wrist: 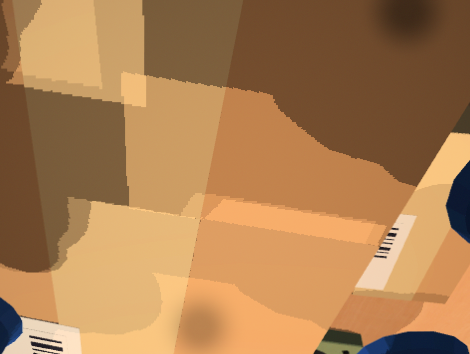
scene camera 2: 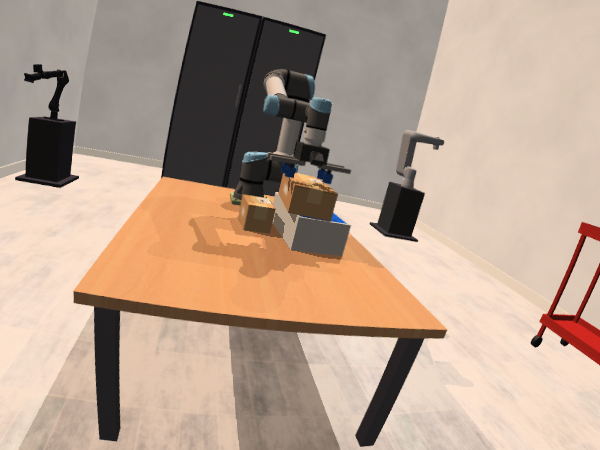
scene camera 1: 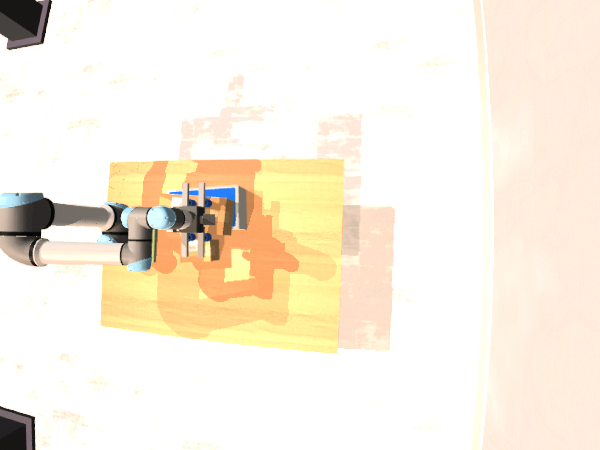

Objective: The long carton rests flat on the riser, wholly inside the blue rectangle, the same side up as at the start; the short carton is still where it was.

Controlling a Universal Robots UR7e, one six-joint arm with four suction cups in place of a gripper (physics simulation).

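Frame: origin at the arm's base, x ahead, y left, z up, level; centimetres.
Seen in the pictures: hand, its tool point: (wrist: 195, 265) (scene camera 2: 305, 177).
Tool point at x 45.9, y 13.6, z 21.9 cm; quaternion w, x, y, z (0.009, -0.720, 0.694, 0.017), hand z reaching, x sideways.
Offsets run from my tool point to a thing's top centre. Level surfaces: height alone.
The long carton {dx -5.8, dy +2.8, dz -1.8 cm} (scene camera 1: 223, 215) (scene camera 2: 310, 198) (wrist: 265, 152) lies on the grey riser {dx -6.0, dy +6.0, dz -11.8 cm} (scene camera 1: 242, 205) (scene camera 2: 320, 239), turned at an angle. Its near end sticks out past the riser's edge toward the short carton {dx -8.9, dy -13.8, dz -13.8 cm} (scene camera 1: 213, 251) (scene camera 2: 256, 215) (wrist: 425, 228). The short carton stands on the table right beside the riser. Part of the blue rectangle (scene camera 1: 231, 203) (scene camera 2: 340, 219) shows next to the long carton. My suction gripper (scene camera 1: 199, 220) (scene camera 2: 308, 170) hangs just above the long carton's top and holds nothing. A blue cup (wrist: 462, 201) shows at the edge of the wrist view.
The wooden table {dz -23.8 cm} (scene camera 1: 290, 290) (scene camera 2: 194, 290) carries the arm's base at its far edge. A black cabinet (scene camera 2: 242, 96) stands behind it. Two pedestals (scene camera 2: 48, 145) (scene camera 2: 399, 208) with devices stand at the sides, and a red cart (scene camera 2: 576, 324) at the right.
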